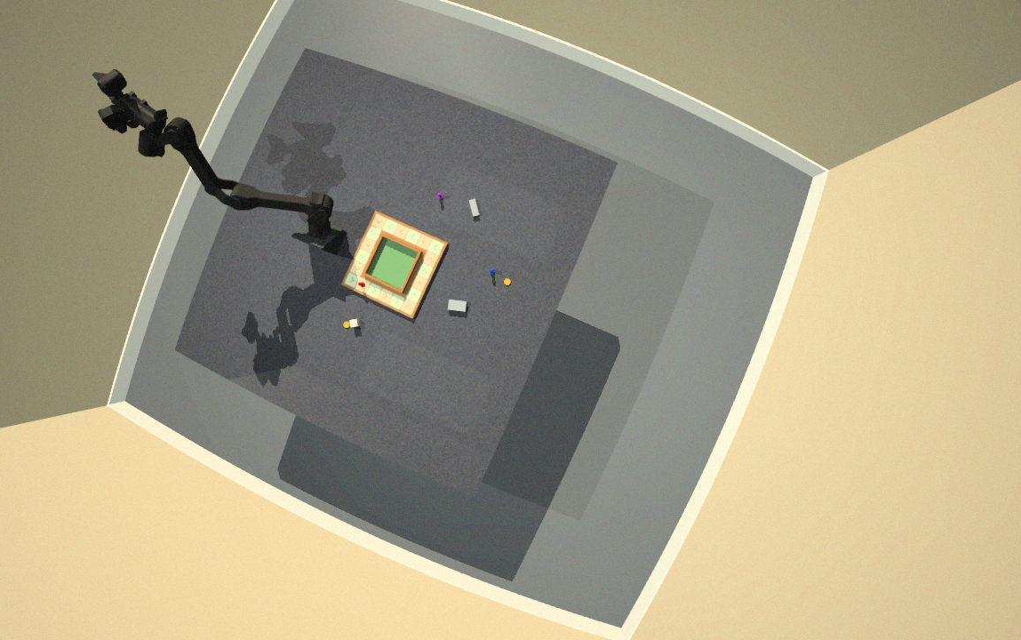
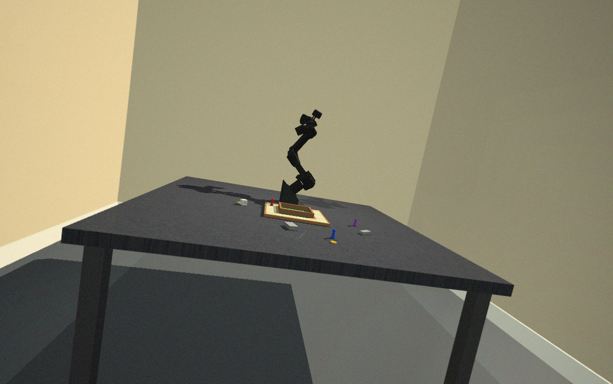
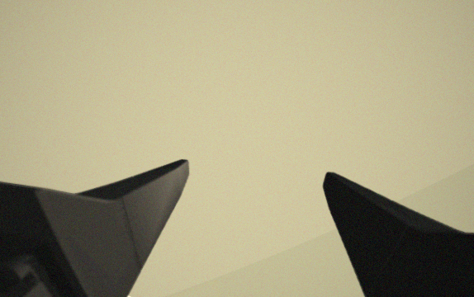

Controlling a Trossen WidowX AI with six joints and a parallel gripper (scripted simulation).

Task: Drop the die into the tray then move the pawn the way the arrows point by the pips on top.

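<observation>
The white die lies 73 cm ahead of my gripper tip, 51 cm below it and 49 cm to the right of it. Round my gripper tip: green dice tray: 81 cm ahead, 52 cm below, 25 cm to the right; then red pawn: 72 cm ahead, 50 cm below, 35 cm to the right; then purple pawn: 91 cm ahead, 51 cm below, 2 cm to the left.
</observation>
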